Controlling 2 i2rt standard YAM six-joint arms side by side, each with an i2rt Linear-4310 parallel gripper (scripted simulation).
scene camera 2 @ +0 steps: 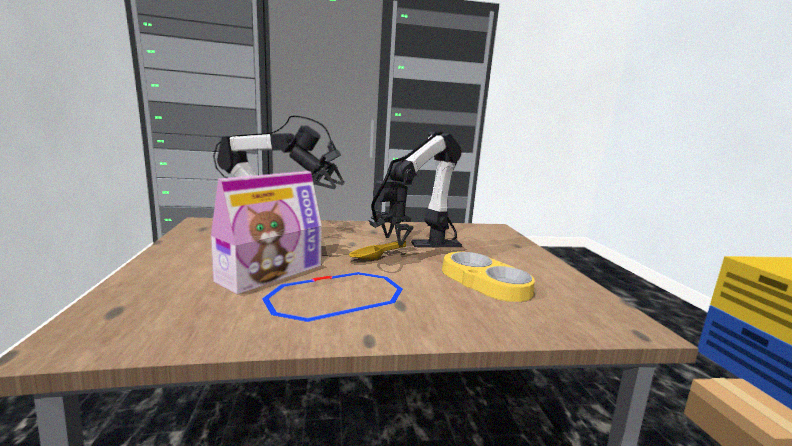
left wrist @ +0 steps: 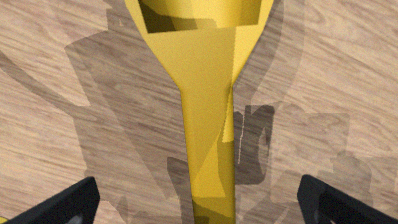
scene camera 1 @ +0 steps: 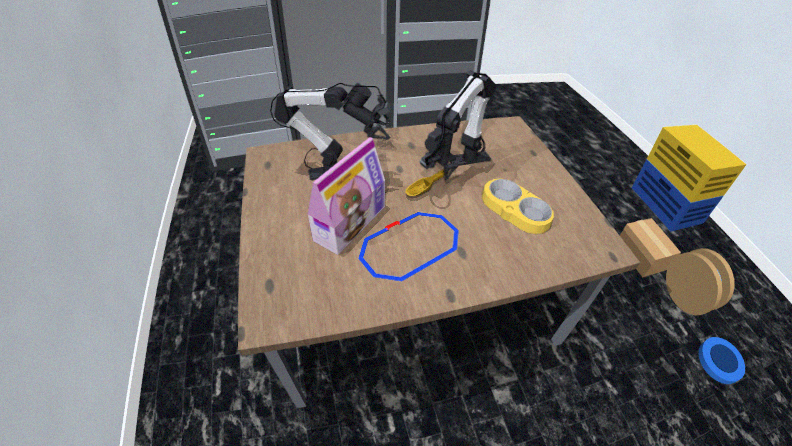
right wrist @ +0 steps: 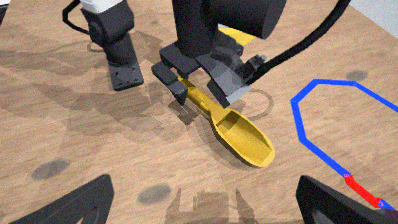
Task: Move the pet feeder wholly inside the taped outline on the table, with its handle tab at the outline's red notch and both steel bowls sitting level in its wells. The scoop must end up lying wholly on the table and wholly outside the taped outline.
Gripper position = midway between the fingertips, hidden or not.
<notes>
In view: my left gripper point(scene camera 2: 393, 241), my right gripper point(scene camera 2: 339, 185), a yellow scoop point(left wrist: 204, 64) and a yellow pet feeder point(scene camera 2: 476, 278).
The yellow scoop is seen too in the right wrist view point(right wrist: 237, 132). The yellow pet feeder also shows in scene camera 1 point(scene camera 1: 500, 207). My left gripper also shows in the left wrist view point(left wrist: 198, 186) and in the right wrist view point(right wrist: 200, 90).
</notes>
